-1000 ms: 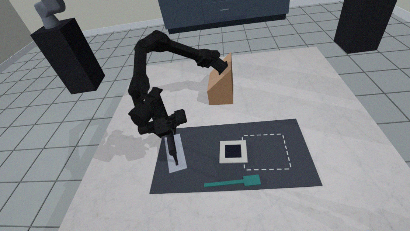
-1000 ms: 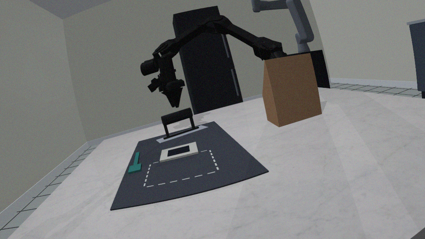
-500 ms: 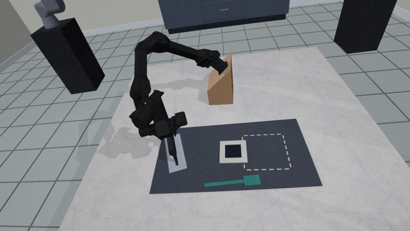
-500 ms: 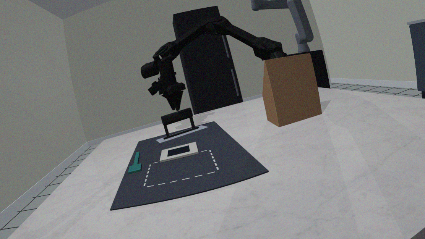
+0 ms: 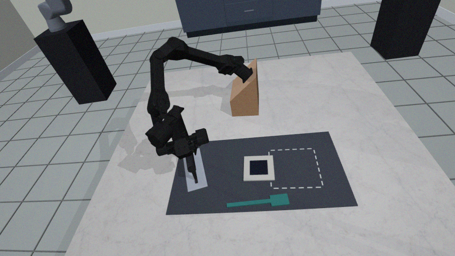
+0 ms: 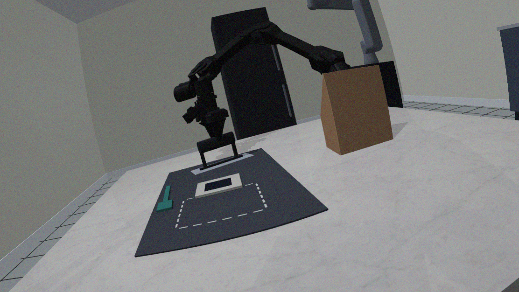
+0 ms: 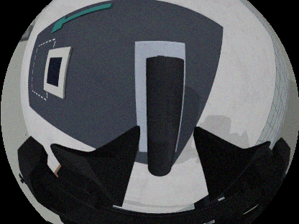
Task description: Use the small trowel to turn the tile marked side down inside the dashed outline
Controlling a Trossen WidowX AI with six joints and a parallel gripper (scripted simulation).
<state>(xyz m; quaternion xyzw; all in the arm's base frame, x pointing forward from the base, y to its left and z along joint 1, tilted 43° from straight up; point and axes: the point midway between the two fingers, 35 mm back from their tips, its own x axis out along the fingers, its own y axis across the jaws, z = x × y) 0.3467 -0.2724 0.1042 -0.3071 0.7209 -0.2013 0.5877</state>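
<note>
The trowel is 3 cm below my gripper tip, 2 cm ahead of it and 1 cm to the left of it. The rest, counted from my gripper tip: dark mat: 25 cm to the left, 9 cm below, 4 cm ahead; tile: 26 cm to the left, 7 cm below, 4 cm ahead; teal flat tool: 26 cm to the left, 18 cm ahead, 7 cm below.
</note>
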